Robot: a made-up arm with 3 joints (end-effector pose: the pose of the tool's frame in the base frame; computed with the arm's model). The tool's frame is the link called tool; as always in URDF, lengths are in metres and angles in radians. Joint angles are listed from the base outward.
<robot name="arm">
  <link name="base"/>
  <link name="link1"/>
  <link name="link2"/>
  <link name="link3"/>
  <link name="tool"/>
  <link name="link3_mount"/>
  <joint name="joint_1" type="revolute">
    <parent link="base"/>
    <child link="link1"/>
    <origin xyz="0 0 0.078" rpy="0 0 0"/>
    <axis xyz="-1 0 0"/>
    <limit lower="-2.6" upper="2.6"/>
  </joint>
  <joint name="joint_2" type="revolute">
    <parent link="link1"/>
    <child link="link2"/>
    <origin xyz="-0.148 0.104 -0.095" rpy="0 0 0"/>
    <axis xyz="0 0 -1"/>
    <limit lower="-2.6" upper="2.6"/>
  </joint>
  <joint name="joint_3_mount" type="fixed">
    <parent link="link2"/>
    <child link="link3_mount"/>
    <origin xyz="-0.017 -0.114 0.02" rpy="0 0 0"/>
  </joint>
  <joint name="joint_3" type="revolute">
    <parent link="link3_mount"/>
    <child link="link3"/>
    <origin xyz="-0.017 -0.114 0.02" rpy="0 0 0"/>
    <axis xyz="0 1 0"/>
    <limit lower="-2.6" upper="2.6"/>
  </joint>
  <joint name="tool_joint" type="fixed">
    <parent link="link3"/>
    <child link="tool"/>
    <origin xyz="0.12 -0.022 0.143" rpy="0 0 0"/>
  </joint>
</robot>
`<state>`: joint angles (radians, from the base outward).
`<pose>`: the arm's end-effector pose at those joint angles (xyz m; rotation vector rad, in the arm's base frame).
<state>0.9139 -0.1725 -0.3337</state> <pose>-0.0730 0.0111 0.2592 -0.8742 -0.2307 0.3101</pose>
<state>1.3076 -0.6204 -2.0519</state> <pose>-0.1787 -0.0729 0.2916 -0.2200 -1.3021 1.4694</pose>
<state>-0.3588 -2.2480 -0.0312</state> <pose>-0.0042 0.2713 0.2777 0.2277 -0.4194 2.2183</pose>
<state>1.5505 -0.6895 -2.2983</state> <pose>-0.1592 -0.0651 0.3060 -0.1198 -1.2542 1.6991</pose>
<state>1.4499 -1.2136 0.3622</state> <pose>0.1313 0.0525 -0.0540 -1.4584 1.1490 0.7659</pose>
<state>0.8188 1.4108 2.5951</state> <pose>-0.4047 -0.0892 -0.1773 1.2210 1.4994 -1.1250</pose>
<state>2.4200 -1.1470 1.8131</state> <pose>0.1111 -0.1889 0.1859 1.7600 -1.5138 1.3872</pose>
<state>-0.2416 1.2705 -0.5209</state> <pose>-0.3871 -0.0006 0.2105 -0.1248 -0.2942 -1.2790</pose>
